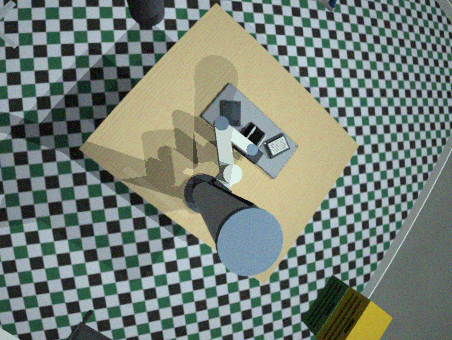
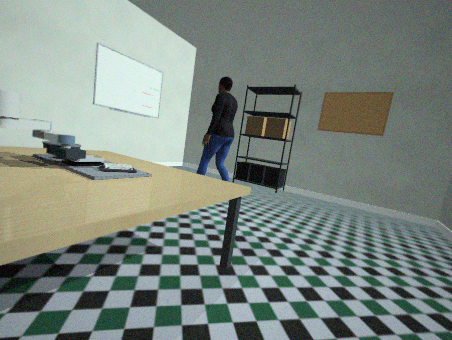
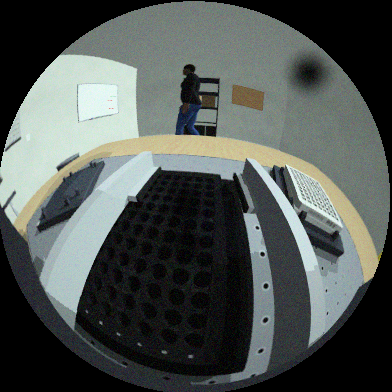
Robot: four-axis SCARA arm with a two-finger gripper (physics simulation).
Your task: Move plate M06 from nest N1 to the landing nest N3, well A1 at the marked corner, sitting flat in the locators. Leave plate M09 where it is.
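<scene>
A black multiwell plate (image 1: 255,134) (image 3: 165,255), by its place M06, lies in the middle nest of the grey deck (image 1: 276,167) (image 3: 342,287); its well A1 mark does not show. My gripper (image 3: 196,162) is shut as far as it goes, with a gap between its two pale fingers. The plate shows between and below them. The left finger hides one side of the plate, and a strip of deck shows between the plate and the right finger. A white plate (image 1: 278,145) (image 2: 117,167) (image 3: 315,197), likely M09, sits in the right nest. The dark left nest (image 1: 230,111) (image 3: 75,192) bears no plate.
The deck lies on the wooden table (image 1: 320,145) (image 2: 150,200). The arm's large blue-topped column (image 1: 250,241) stands near one table corner. A person (image 2: 222,125) (image 3: 190,95) is beyond the table, beside a black shelf rack (image 2: 272,90).
</scene>
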